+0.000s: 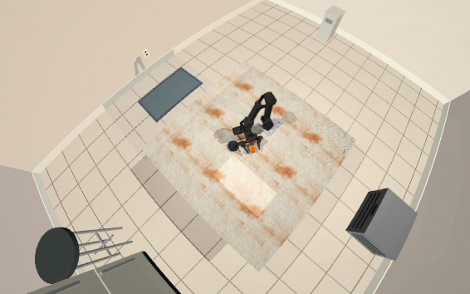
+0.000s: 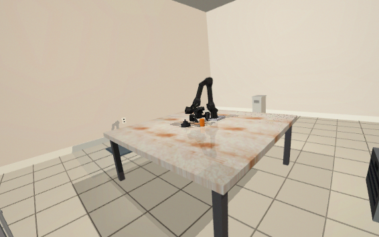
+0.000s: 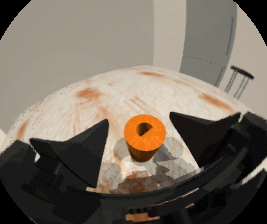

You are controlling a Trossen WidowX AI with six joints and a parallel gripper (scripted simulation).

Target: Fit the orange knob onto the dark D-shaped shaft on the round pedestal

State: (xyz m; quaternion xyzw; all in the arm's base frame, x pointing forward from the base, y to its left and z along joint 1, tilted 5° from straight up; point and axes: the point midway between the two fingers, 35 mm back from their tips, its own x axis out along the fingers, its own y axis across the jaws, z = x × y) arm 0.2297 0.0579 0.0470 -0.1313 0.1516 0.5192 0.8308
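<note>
Right now the orange knob is 20 mm to the right of my gripper tip, 20 mm below it and 10 mm behind it. From my gripper tip the other things lie so: dark round pedestal: 150 mm to the right, 70 mm ahead, 20 mm below.
</note>
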